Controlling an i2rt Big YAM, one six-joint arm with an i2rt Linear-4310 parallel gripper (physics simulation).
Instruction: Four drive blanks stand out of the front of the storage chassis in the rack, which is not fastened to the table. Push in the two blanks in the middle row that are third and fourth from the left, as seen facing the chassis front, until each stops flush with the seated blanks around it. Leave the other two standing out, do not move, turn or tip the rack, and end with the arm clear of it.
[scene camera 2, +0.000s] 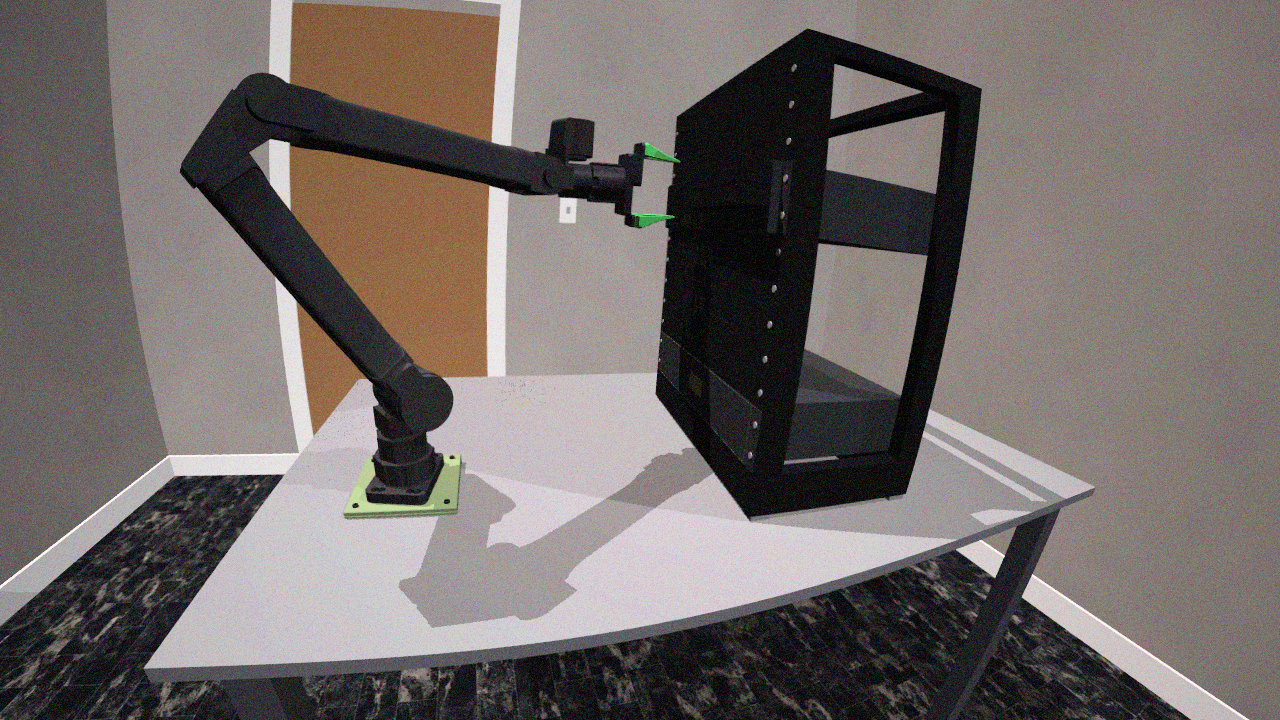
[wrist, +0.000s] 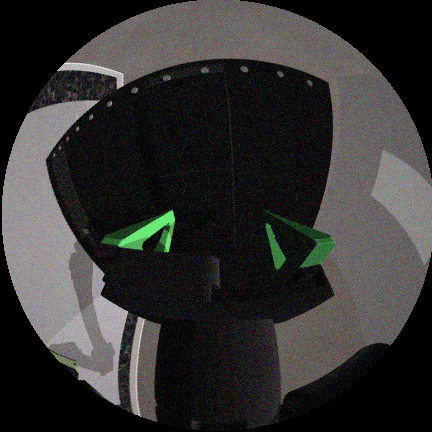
Observation:
In view: the gripper (scene camera 2: 676, 189) and a black rack (scene camera 2: 751, 196).
The black rack is seen too in the wrist view (wrist: 216, 141). The gripper is seen too in the wrist view (wrist: 217, 214).

